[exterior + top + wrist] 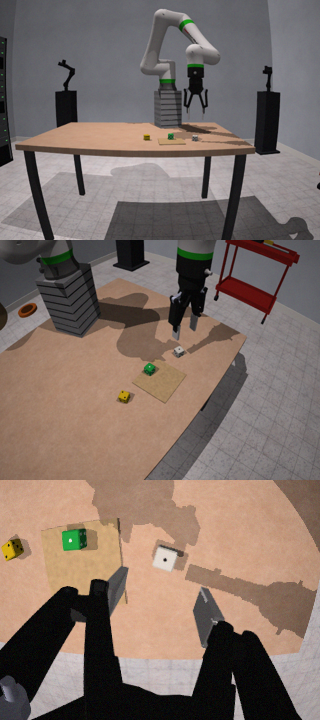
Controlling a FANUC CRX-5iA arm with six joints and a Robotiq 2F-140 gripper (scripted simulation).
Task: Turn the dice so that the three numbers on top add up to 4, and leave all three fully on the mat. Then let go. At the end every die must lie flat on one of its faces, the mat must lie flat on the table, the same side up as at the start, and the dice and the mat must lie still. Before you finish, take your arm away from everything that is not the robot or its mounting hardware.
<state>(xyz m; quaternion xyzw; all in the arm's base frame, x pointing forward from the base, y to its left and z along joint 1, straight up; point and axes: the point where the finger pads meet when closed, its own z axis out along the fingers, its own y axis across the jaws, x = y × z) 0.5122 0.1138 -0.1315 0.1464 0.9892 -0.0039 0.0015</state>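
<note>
My hand is 10 mm past the white die and 140 mm above it. The rest, counted from my hand: green die 50 mm behind, 130 mm to the right, 130 mm below; yellow die 50 mm behind, 270 mm to the right, 140 mm below; tan mat 140 mm to the right, 150 mm below.
</note>
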